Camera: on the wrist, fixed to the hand. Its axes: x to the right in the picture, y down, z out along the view.
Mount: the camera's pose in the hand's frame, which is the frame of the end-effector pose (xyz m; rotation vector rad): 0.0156 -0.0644 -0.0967 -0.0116 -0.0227 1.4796
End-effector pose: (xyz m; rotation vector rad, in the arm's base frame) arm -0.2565 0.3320 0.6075 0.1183 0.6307 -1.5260
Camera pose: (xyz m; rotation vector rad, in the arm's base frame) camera -0.3486 0.3572 0.5395 0.4406 0.3411 -0.0898
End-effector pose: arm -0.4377 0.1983 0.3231 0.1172 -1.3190 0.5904
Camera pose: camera -0.3210 0.1882 0.3277 -0.9471 -1.2623 1.8011
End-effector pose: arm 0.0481 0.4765 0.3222 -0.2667 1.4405 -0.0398
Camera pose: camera -0.0362 0.3959 0.3100 0.8206 1.3160 1.1571
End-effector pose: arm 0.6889 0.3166 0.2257 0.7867 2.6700 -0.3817
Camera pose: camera 0.6175 0.3048 0.3180 2.3010 1.3942 0.0402
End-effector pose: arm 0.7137 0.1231 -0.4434 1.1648 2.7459 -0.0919
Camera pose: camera 0.6451 0.1007 -0.3510 2.6905 1.2322 0.0926
